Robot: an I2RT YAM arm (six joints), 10 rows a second.
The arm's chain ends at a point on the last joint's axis. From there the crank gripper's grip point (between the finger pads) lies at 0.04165 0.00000 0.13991 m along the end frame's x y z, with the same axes.
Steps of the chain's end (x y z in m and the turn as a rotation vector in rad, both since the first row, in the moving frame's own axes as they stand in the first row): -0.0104, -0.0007, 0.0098, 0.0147, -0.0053, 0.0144; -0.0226, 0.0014, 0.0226, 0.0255, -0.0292, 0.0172; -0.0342, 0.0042, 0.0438, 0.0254, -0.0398, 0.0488; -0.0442, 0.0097, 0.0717, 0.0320, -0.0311, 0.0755; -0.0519, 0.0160, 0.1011, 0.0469, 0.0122, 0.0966; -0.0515, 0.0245, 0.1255, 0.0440, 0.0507, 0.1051
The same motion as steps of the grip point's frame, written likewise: -0.0111, -0.0022, 0.0100, 0.0147, -0.0053, 0.0144; -0.0267, -0.0015, 0.0237, 0.0255, -0.0292, 0.0172; -0.0398, 0.0025, 0.0453, 0.0254, -0.0398, 0.0488; -0.0485, 0.0082, 0.0729, 0.0320, -0.0311, 0.0755; -0.0501, 0.0136, 0.1005, 0.0469, 0.0122, 0.0966; -0.0444, 0.0231, 0.1232, 0.0440, 0.0507, 0.1051
